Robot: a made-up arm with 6 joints. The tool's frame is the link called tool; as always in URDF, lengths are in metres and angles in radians. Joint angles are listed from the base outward. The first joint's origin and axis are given. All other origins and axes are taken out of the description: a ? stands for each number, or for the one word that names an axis. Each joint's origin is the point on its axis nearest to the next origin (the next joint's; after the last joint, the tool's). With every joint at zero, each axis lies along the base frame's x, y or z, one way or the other. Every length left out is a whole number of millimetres.
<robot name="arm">
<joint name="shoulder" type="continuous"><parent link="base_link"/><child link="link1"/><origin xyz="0.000 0.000 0.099" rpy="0.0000 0.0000 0.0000"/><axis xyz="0 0 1"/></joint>
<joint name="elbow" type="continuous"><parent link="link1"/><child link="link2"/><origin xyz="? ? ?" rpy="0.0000 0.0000 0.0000"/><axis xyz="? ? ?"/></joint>
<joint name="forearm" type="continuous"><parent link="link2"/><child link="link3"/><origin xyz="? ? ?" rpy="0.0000 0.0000 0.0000"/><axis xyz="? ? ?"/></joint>
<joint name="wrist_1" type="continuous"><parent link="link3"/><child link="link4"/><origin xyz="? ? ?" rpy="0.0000 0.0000 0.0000"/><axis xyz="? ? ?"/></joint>
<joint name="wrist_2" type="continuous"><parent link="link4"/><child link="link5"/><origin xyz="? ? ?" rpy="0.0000 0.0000 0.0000"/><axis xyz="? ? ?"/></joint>
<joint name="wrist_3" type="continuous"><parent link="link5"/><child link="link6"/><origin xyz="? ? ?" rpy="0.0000 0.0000 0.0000"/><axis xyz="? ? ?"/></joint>
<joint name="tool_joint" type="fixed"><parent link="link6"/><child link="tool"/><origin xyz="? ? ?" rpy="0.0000 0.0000 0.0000"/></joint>
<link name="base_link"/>
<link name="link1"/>
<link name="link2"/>
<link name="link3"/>
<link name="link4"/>
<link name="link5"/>
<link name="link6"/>
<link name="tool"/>
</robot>
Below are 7 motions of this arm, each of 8 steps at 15 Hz.
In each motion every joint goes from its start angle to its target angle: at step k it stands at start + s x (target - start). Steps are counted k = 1, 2, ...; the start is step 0. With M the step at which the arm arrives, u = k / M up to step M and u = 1 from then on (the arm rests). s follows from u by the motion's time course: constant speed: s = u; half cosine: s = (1 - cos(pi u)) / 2; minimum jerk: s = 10 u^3 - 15 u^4 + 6 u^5.
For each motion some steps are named. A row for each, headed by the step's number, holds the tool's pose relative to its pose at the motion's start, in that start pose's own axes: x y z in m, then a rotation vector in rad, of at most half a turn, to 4 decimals.
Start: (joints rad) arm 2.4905 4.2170 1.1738 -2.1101 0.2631 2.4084
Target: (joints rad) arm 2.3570 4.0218 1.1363 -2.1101 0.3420 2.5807
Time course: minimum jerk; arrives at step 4
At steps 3, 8:
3: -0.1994 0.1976 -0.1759 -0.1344 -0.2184 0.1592
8: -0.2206 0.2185 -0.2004 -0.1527 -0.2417 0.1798

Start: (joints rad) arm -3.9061 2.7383 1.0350 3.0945 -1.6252 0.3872
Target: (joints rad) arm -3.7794 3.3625 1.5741 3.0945 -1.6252 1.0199
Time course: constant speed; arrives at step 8
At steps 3, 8:
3: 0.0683 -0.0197 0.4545 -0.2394 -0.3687 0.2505
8: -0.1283 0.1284 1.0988 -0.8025 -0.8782 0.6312

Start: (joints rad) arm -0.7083 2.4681 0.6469 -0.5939 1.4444 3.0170
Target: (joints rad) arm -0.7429 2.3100 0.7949 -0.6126 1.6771 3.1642
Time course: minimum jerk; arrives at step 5
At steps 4, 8:
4: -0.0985 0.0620 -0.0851 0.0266 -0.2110 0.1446
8: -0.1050 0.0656 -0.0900 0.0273 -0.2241 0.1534

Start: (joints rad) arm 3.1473 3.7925 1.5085 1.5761 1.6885 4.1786
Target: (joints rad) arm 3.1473 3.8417 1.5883 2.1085 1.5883 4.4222
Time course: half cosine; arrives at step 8
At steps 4, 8:
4: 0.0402 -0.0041 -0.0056 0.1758 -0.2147 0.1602
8: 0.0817 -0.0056 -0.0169 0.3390 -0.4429 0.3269

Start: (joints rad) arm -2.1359 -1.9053 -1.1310 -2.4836 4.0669 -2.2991
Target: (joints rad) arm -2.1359 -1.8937 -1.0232 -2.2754 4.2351 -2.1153
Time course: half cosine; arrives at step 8
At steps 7, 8:
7: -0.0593 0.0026 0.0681 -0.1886 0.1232 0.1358
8: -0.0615 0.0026 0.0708 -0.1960 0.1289 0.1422

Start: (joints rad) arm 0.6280 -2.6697 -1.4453 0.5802 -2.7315 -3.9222
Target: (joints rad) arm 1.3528 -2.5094 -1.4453 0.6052 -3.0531 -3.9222
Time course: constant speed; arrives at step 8
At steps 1, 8:
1: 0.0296 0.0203 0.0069 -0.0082 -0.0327 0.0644
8: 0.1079 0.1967 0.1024 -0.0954 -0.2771 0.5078

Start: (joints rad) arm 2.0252 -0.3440 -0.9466 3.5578 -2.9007 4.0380
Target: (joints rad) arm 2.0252 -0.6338 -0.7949 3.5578 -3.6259 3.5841
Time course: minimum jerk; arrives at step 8
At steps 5, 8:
5: 0.1735 -0.0932 -0.1749 0.3218 0.2969 -0.3228
8: 0.2459 -0.1319 -0.2377 0.4190 0.4381 -0.4332

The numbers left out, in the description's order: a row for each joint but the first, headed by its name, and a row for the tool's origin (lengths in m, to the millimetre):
elbow: xyz 0.000 0.043 0.000, axis 0 1 0
forearm: xyz 0.000 0.000 0.841, axis 0 1 0
wrist_1: xyz 0.000 0.000 0.819, axis 0 0 1
wrist_2: xyz 0.000 0.000 0.000, axis 0 1 0
wrist_3: xyz 0.000 0.000 0.082, axis 0 0 1
tool: xyz 0.000 0.000 0.000

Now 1 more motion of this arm.
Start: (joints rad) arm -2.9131 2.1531 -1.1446 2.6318 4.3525 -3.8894
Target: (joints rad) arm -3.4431 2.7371 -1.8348 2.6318 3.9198 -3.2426
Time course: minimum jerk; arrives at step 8
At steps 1, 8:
1: 0.0098 -0.0038 0.0095 -0.0048 0.0078 0.0186
8: 0.6992 0.0142 0.3532 -0.2120 0.5288 1.1624

